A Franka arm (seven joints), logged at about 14 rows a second.
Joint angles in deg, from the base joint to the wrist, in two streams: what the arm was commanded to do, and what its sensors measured. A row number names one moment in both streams.
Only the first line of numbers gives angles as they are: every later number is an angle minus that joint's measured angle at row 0.
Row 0, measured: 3.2 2.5 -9.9 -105.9 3.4 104.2 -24.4
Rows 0 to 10, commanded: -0.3 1.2 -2.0 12.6 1.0 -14.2 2.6; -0.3 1.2 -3.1 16.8 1.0 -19.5 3.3; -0.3 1.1 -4.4 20.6 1.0 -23.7 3.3; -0.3 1.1 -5.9 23.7 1.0 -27.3 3.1; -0.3 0.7 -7.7 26.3 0.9 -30.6 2.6; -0.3 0.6 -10.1 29.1 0.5 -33.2 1.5; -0.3 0.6 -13.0 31.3 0.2 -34.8 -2.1; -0.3 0.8 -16.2 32.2 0.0 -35.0 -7.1; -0.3 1.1 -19.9 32.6 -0.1 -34.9 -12.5; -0.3 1.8 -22.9 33.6 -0.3 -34.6 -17.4; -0.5 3.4 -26.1 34.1 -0.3 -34.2 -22.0
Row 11, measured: -0.3 -0.3 -21.1 30.7 -0.3 -33.2 -14.0
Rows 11 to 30, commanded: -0.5 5.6 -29.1 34.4 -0.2 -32.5 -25.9; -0.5 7.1 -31.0 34.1 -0.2 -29.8 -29.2; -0.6 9.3 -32.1 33.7 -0.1 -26.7 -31.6; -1.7 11.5 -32.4 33.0 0.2 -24.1 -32.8; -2.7 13.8 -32.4 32.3 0.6 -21.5 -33.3; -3.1 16.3 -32.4 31.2 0.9 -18.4 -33.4; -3.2 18.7 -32.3 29.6 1.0 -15.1 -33.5; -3.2 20.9 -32.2 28.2 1.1 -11.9 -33.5; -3.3 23.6 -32.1 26.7 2.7 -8.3 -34.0; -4.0 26.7 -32.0 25.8 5.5 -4.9 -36.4; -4.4 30.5 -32.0 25.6 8.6 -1.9 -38.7; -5.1 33.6 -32.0 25.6 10.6 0.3 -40.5; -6.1 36.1 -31.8 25.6 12.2 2.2 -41.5; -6.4 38.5 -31.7 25.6 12.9 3.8 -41.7; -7.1 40.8 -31.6 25.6 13.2 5.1 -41.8; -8.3 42.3 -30.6 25.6 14.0 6.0 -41.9; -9.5 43.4 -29.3 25.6 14.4 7.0 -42.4; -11.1 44.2 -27.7 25.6 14.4 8.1 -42.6; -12.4 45.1 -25.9 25.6 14.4 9.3 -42.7; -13.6 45.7 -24.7 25.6 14.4 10.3 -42.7
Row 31, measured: -10.7 44.7 -27.2 23.9 13.4 9.3 -41.3
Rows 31 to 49, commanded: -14.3 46.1 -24.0 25.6 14.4 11.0 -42.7; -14.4 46.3 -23.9 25.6 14.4 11.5 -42.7; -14.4 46.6 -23.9 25.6 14.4 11.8 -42.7; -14.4 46.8 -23.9 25.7 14.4 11.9 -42.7; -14.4 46.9 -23.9 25.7 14.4 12.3 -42.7; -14.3 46.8 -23.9 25.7 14.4 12.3 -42.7; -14.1 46.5 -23.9 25.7 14.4 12.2 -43.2; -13.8 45.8 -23.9 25.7 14.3 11.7 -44.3; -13.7 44.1 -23.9 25.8 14.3 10.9 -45.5; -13.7 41.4 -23.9 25.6 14.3 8.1 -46.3; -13.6 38.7 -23.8 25.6 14.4 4.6 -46.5; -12.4 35.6 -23.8 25.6 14.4 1.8 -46.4; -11.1 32.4 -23.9 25.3 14.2 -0.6 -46.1; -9.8 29.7 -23.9 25.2 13.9 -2.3 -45.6; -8.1 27.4 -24.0 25.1 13.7 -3.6 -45.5; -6.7 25.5 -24.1 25.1 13.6 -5.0 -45.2; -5.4 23.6 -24.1 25.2 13.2 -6.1 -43.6; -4.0 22.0 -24.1 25.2 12.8 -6.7 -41.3; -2.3 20.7 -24.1 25.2 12.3 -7.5 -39.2
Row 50, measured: -5.0 24.0 -24.1 27.2 13.3 -6.5 -42.4
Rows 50 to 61, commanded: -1.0 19.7 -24.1 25.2 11.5 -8.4 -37.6; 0.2 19.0 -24.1 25.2 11.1 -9.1 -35.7; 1.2 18.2 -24.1 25.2 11.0 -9.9 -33.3; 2.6 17.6 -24.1 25.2 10.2 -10.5 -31.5; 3.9 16.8 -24.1 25.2 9.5 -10.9 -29.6; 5.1 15.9 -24.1 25.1 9.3 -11.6 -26.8; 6.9 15.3 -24.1 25.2 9.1 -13.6 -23.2; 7.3 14.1 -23.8 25.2 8.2 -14.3 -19.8; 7.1 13.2 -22.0 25.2 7.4 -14.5 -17.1; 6.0 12.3 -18.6 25.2 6.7 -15.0 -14.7; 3.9 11.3 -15.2 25.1 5.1 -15.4 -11.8; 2.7 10.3 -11.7 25.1 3.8 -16.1 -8.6
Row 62, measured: 5.4 13.8 -17.6 26.9 6.4 -14.9 -13.9
